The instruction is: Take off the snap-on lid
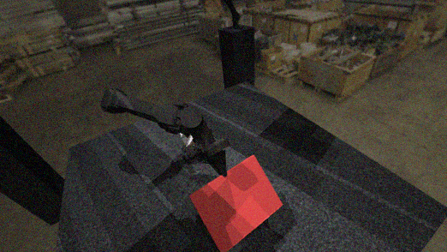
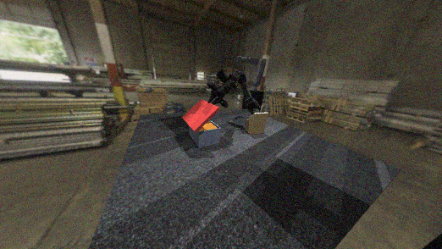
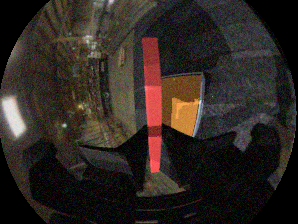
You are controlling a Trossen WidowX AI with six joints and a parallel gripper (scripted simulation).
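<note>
Right now the lid is 60 mm ahead of my gripper tip and 50 mm below it. Also, from my gripper tip: storage box: 30 mm ahead, 180 mm below.
</note>
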